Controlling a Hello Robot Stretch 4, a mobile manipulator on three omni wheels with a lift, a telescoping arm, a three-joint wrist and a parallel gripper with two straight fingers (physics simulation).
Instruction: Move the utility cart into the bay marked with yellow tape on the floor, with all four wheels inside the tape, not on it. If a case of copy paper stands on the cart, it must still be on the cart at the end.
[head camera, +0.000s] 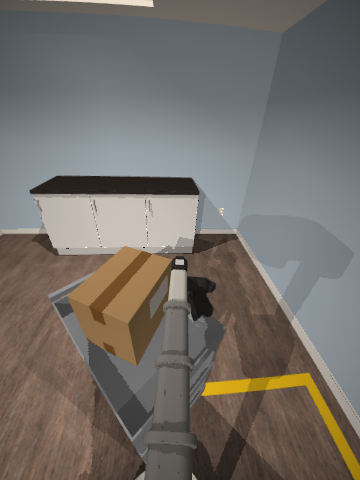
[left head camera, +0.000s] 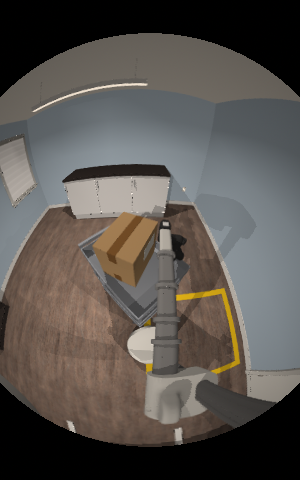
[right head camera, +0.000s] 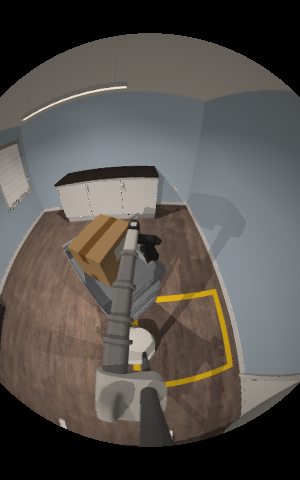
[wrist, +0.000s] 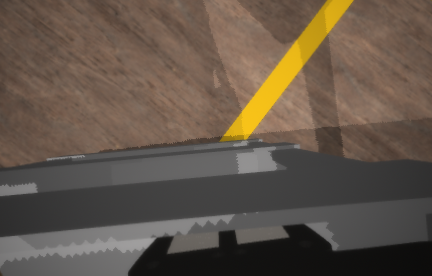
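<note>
The grey utility cart stands turned at an angle, overlapping the far left corner of the bay. Its wheels are hidden. A brown case of copy paper rests upright on its top, toward the far left. The yellow tape marks the bay on the right; its near-cart corner is hidden under the cart. My gripper is shut and empty, low over the cart's top, close inside its right rim and right of the case.
A white cabinet with a dark top stands along the back wall. The blue right wall runs close beside the bay. My round white base part is near the cart's front corner and over the bay's left tape line.
</note>
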